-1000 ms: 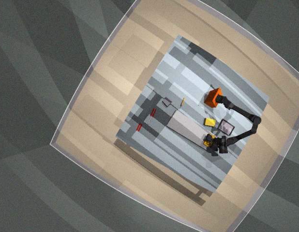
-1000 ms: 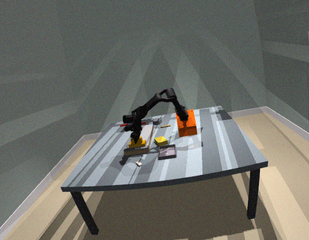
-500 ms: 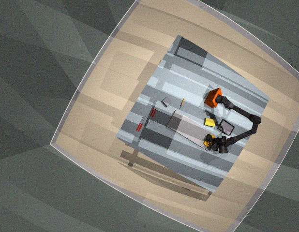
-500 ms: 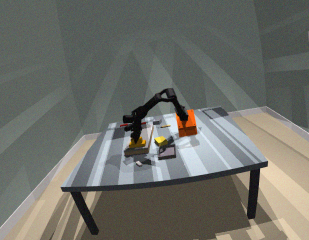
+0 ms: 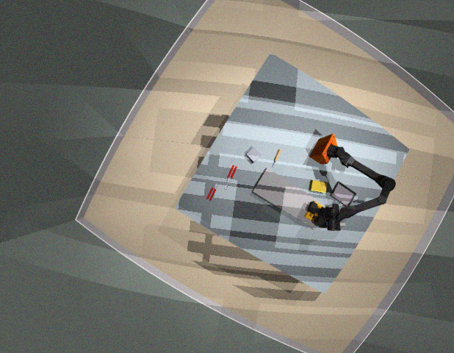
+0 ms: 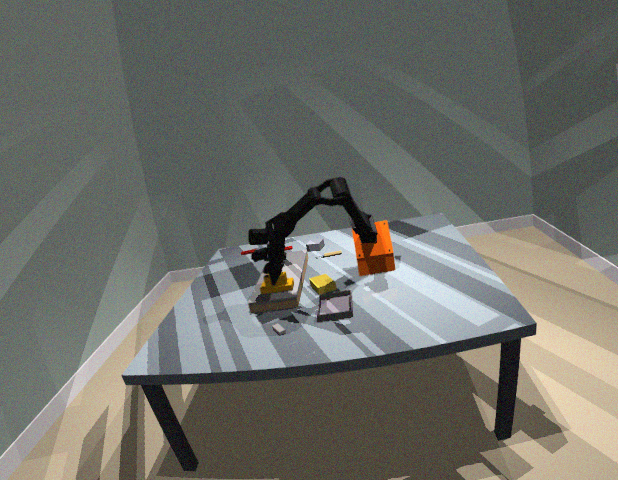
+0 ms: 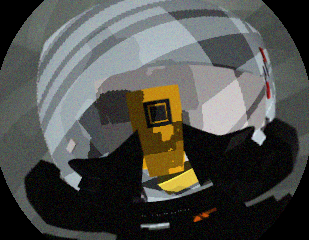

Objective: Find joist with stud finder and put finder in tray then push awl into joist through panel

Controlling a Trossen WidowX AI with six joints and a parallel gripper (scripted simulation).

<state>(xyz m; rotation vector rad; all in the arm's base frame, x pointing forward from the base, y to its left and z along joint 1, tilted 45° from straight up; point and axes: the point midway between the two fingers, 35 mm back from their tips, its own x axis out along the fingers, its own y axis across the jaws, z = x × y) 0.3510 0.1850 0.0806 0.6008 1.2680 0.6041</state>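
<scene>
Right now my gripper tip is 240 mm past the dark grey tray, 140 mm to the right of it and 50 mm above it. Also, from my gripper tip: square window (20 mm ahead, 30 mm above); yellow block (170 mm behind, 60 mm to the right, 50 mm below); yellow stud finder (10 mm ahead, 20 mm above).
</scene>
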